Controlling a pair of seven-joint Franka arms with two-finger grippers.
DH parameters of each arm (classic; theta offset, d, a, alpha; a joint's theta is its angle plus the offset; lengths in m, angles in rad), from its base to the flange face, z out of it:
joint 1: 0 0.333 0 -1.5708
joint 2: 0 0 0 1.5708
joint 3: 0 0.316 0.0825 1.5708
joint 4: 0 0 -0.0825 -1.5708
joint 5: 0 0.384 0 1.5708
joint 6: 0 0 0.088 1.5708
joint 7: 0 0.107 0 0
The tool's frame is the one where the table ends.
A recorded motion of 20 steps. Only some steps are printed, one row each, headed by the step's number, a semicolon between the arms.
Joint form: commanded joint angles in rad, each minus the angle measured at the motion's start. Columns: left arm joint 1, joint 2, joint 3, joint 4, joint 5, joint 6, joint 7; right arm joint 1, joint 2, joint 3, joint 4, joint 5, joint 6, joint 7.
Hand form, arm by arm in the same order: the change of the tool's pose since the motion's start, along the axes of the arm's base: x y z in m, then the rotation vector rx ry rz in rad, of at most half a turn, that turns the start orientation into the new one. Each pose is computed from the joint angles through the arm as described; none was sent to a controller.
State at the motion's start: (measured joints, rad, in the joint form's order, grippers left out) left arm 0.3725 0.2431 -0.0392 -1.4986 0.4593 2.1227 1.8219; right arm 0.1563 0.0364 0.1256 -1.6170 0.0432 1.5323 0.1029
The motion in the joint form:
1: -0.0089 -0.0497 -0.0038 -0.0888 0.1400 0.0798 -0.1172; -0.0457 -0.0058 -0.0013 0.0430 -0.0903 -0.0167 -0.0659
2: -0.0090 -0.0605 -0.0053 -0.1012 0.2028 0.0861 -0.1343; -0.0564 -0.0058 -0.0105 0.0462 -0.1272 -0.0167 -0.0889
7: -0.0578 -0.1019 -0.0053 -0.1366 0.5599 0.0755 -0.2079; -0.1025 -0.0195 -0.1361 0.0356 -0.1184 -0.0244 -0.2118
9: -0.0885 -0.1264 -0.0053 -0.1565 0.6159 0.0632 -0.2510; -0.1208 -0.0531 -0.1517 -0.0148 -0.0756 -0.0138 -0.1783
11: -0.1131 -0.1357 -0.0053 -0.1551 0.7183 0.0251 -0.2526; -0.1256 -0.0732 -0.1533 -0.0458 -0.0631 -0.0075 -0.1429
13: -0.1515 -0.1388 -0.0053 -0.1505 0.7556 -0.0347 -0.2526; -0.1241 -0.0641 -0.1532 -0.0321 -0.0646 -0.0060 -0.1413
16: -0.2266 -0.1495 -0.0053 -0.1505 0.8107 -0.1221 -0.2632; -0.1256 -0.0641 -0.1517 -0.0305 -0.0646 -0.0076 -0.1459
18: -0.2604 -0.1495 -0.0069 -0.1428 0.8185 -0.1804 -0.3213; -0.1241 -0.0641 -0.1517 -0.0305 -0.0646 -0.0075 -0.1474
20: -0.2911 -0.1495 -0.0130 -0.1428 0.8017 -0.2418 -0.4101; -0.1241 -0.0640 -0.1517 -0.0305 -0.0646 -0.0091 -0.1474
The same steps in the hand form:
1: -0.0071 -0.0125 -0.0017 0.1034 -0.0478 0.0165; 0.0082 -0.0352 0.0219 -0.0730 -0.0525 0.0237
2: -0.0096 -0.0132 0.0009 0.1575 -0.0429 0.0096; 0.0115 -0.0499 0.0236 -0.1069 -0.0618 0.0284
7: -0.0119 -0.0381 0.0175 0.4733 0.0018 -0.0680; 0.0170 -0.1431 0.0255 -0.0943 -0.0431 -0.0216
9: -0.0137 -0.0568 0.0238 0.5170 -0.0170 -0.0729; 0.0070 -0.1573 0.0211 -0.0556 -0.0339 -0.0902
11: -0.0142 -0.0667 0.0322 0.6188 0.0121 -0.0913; 0.0007 -0.1595 0.0179 -0.0470 -0.0286 -0.1323
13: -0.0129 -0.0832 0.0357 0.6610 0.0396 -0.0894; 0.0041 -0.1587 0.0195 -0.0484 -0.0348 -0.1324
16: -0.0118 -0.1192 0.0426 0.7233 0.0600 -0.0939; 0.0040 -0.1587 0.0201 -0.0480 -0.0348 -0.1278
18: -0.0121 -0.1342 0.0455 0.7241 0.0338 -0.0429; 0.0040 -0.1579 0.0202 -0.0478 -0.0350 -0.1248
20: -0.0136 -0.1502 0.0429 0.6941 -0.0075 0.0304; 0.0038 -0.1579 0.0200 -0.0479 -0.0333 -0.1248

